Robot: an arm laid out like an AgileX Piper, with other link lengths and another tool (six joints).
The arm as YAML. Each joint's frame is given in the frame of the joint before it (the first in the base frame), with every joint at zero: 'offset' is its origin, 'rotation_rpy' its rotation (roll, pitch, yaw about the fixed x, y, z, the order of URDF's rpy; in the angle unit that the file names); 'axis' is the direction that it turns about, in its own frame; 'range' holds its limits. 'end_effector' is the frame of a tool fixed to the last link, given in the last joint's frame.
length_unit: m
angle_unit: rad
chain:
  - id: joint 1
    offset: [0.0, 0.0, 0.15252]
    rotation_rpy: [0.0, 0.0, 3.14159]
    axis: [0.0, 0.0, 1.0]
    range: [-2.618, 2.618]
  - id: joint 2
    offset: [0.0, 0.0, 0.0]
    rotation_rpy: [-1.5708, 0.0, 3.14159]
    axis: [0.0, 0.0, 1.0]
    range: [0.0, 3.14]
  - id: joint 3
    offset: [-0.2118, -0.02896, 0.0]
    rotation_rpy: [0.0, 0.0, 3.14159]
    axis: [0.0, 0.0, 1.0]
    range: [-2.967, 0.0]
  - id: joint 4
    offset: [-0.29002, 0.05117, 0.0]
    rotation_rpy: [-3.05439, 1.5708, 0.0]
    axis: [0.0, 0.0, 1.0]
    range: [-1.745, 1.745]
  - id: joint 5
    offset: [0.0, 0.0, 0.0]
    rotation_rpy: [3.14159, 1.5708, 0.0]
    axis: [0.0, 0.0, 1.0]
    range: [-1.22, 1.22]
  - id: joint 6
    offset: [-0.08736, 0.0, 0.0]
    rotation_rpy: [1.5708, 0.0, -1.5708]
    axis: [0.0, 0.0, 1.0]
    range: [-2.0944, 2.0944]
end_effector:
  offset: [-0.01, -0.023, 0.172]
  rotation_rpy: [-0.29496, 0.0, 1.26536]
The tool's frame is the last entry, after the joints.
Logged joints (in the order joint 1, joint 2, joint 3, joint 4, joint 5, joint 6), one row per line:
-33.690, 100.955, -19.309, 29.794, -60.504, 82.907
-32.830, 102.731, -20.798, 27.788, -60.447, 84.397
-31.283, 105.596, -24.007, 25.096, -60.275, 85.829
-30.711, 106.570, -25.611, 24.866, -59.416, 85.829
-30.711, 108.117, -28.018, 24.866, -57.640, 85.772
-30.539, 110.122, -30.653, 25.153, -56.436, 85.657
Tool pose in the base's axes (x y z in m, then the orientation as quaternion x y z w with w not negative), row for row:
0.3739, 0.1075, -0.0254, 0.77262, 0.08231, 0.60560, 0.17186
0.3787, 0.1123, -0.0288, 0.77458, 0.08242, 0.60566, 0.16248
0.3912, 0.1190, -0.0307, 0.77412, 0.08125, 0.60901, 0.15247
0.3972, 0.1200, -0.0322, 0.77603, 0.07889, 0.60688, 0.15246
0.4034, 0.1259, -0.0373, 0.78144, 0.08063, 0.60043, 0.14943
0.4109, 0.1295, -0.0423, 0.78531, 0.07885, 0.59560, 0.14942
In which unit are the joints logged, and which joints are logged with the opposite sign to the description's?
The joints are logged in degrees. Opposite sign: joint 1.
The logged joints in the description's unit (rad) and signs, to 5 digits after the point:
0.58800, 1.76200, -0.33701, 0.52000, -1.05599, 1.44700
0.57299, 1.79299, -0.36299, 0.48499, -1.05500, 1.47301
0.54599, 1.84300, -0.41900, 0.43801, -1.05200, 1.49800
0.53601, 1.86000, -0.44700, 0.43399, -1.03700, 1.49800
0.53601, 1.88700, -0.48901, 0.43399, -1.00601, 1.49700
0.53301, 1.92199, -0.53500, 0.43900, -0.98499, 1.49500

